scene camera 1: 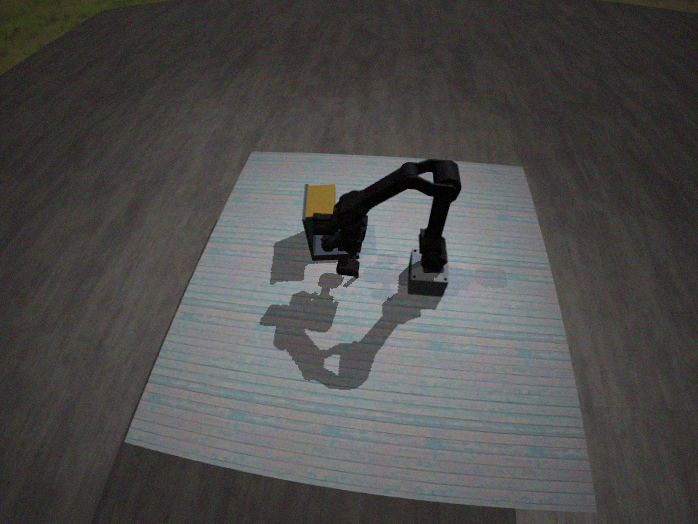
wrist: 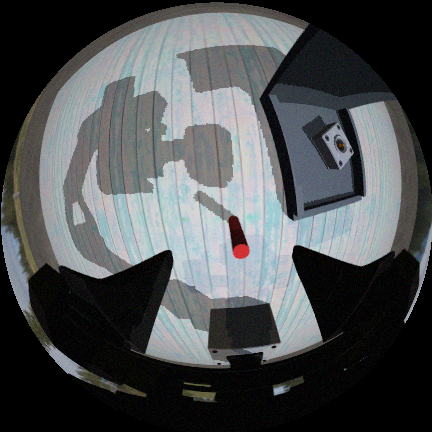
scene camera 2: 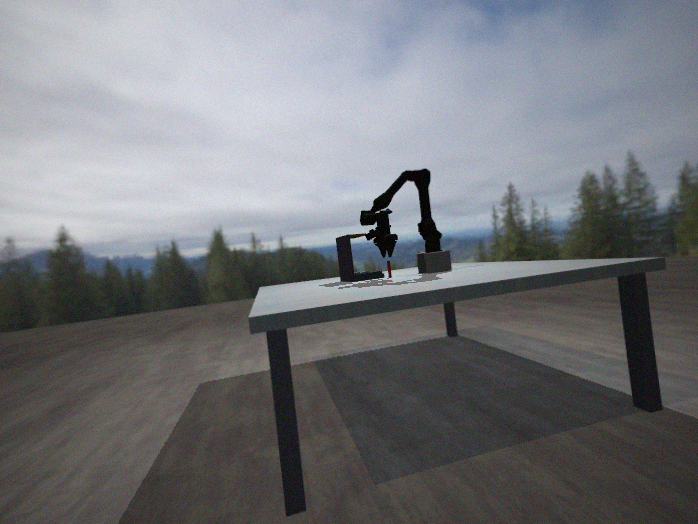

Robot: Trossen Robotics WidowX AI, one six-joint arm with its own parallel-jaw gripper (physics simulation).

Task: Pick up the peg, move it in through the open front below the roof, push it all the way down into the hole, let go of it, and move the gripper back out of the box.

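Places are measured from the arm's base along level axes (x ahead, y left, z up), in millimetres.
Where they show: gripper, fingertip midpoint: (wrist: pixel 234 255) (scene camera 2: pixel 387 257); arm's base at its link origin: (scene camera 1: pixel 432 263) (wrist: pixel 245 358) (scene camera 2: pixel 433 251).
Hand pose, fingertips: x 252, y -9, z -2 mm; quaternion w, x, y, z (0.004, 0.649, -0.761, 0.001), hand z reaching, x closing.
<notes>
Things, the pixels of their centre, and the offset from my fingertips. "spot": a spot on its surface instead. Level surfaces: height alone.
- red peg at the middle of its body: (wrist: pixel 236 232) (scene camera 2: pixel 389 269) 8 mm back, 6 mm right, 57 mm down
- grey floor tray at a spot on its surface: (wrist: pixel 320 185) spot: 21 mm ahead, 140 mm right, 89 mm down
- light square block at a spot on its surface: (wrist: pixel 340 145) spot: 78 mm ahead, 174 mm right, 64 mm down
- table at its surface level: 97 mm down
The red peg (scene camera 2: pixel 389 269) (wrist: pixel 238 237) stands upright on the table outside the box; in the scene camera 1 view the gripper hides nearly all of it. My gripper (scene camera 2: pixel 386 254) (wrist: pixel 234 255) is open and empty, fingers pointing down, a little above the peg, which shows between the two fingers in the wrist view. The box has a yellow roof (scene camera 1: pixel 320 200), a dark wall (scene camera 2: pixel 344 258) (wrist: pixel 330 65) and a grey floor tray (wrist: pixel 320 185). A light square block (wrist: pixel 340 145) with a round hole sits in the tray. The arm covers part of the box in the scene camera 1 view.
The arm's base (scene camera 1: pixel 428 276) (scene camera 2: pixel 433 261) (wrist: pixel 243 325) stands on the table (scene camera 1: pixel 394 428) (scene camera 2: pixel 479 284), to the right of the box and peg in both scene views. The box's dark wall and the roof rise beside the gripper. Shadows of arm and box lie on the table.
</notes>
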